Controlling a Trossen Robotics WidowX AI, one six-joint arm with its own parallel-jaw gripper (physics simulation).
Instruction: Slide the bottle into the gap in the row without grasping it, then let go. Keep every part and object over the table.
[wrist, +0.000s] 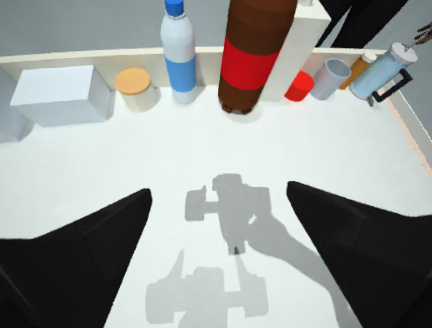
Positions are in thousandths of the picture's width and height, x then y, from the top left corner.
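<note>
Visible: cream jar (314, 264), grey cup (774, 221), pale box (138, 294), my gripper (508, 584).
</note>
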